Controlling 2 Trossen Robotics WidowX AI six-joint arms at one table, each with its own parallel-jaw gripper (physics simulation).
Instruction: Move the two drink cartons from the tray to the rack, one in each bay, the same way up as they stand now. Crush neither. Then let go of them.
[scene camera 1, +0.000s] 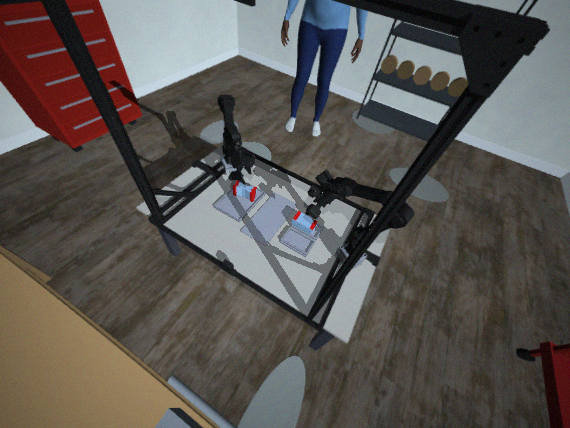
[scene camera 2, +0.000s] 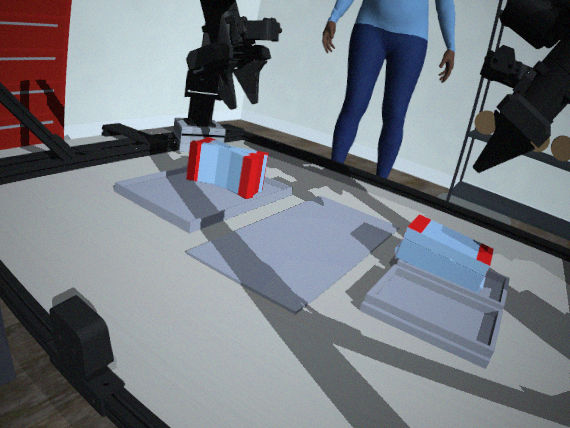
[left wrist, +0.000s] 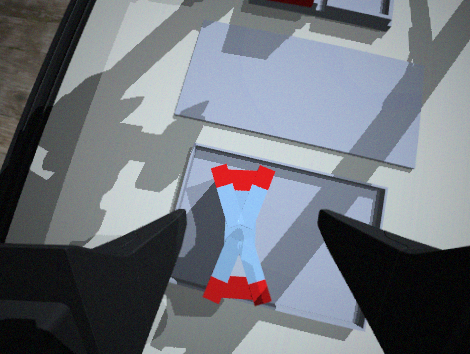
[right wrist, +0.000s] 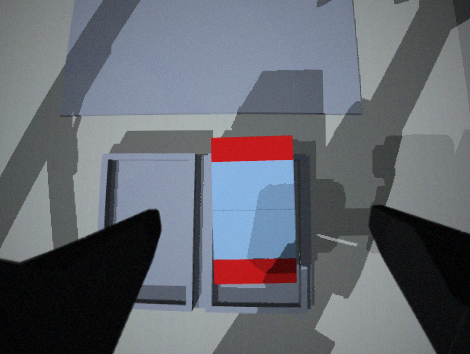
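Left gripper (scene camera 2: 244, 106), seen also in the left wrist view (left wrist: 252, 216): open and holding nothing. Right gripper (scene camera 2: 479, 164), visible in the right wrist view too (right wrist: 264, 218): likewise open, holding nothing. A flat grey mat (scene camera 2: 290, 258) appears in the left wrist view (left wrist: 346, 100) and the right wrist view (right wrist: 116, 64). A grey tray (scene camera 2: 191, 205) is present.
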